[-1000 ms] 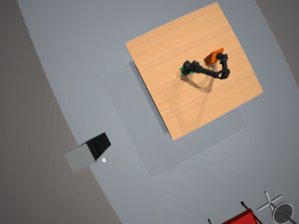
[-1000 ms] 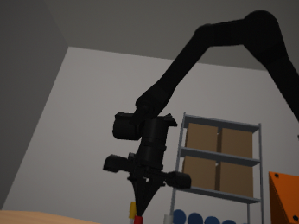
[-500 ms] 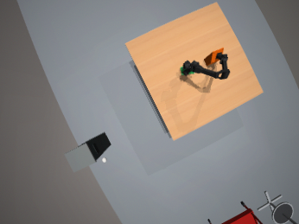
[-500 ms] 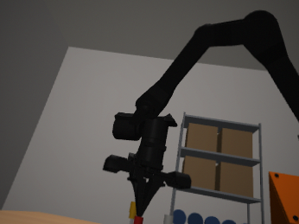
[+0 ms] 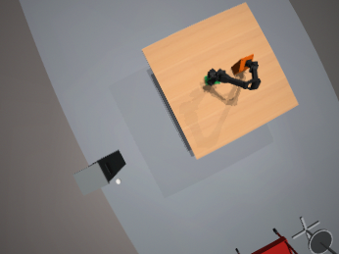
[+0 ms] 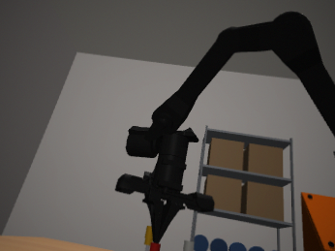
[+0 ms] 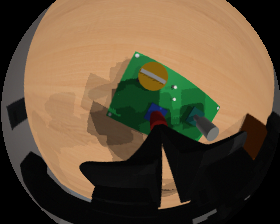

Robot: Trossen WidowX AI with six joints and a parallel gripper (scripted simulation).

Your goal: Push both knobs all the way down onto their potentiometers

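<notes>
Right now my gripper tip is 20 mm short of the yellow knob, 40 mm to the left of it and 10 mm below it. Also, from my gripper tip: red knob: 20 mm below.
</notes>
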